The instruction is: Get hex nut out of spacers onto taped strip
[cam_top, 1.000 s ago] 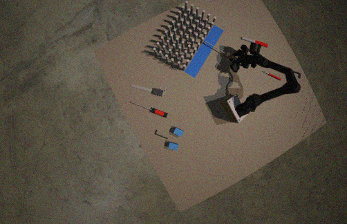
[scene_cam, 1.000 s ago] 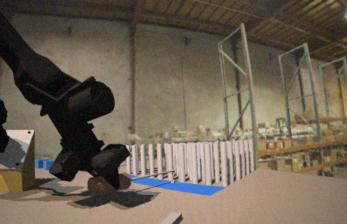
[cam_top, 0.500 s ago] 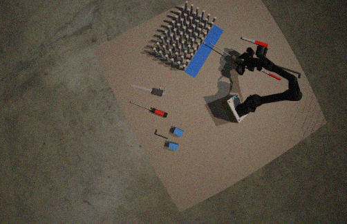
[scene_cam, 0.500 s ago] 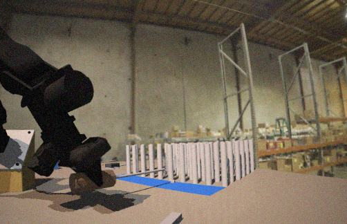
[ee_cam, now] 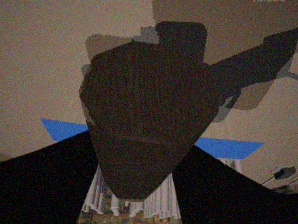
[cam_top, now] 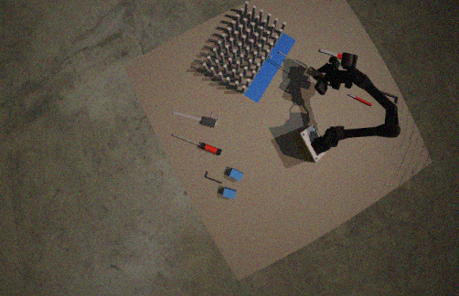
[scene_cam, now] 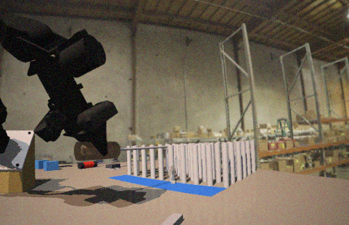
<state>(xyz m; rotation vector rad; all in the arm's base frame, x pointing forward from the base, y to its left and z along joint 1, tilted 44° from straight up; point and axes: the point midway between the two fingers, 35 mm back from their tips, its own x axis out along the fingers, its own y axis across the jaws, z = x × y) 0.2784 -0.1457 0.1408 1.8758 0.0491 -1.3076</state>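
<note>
Right now my gripper tip is 90 mm short of the wooden-handled tool and 50 mm to the right of it. The rest, counted from my gripper tip: blue taped strip 160 mm ahead, 140 mm to the left, 100 mm below.
</note>
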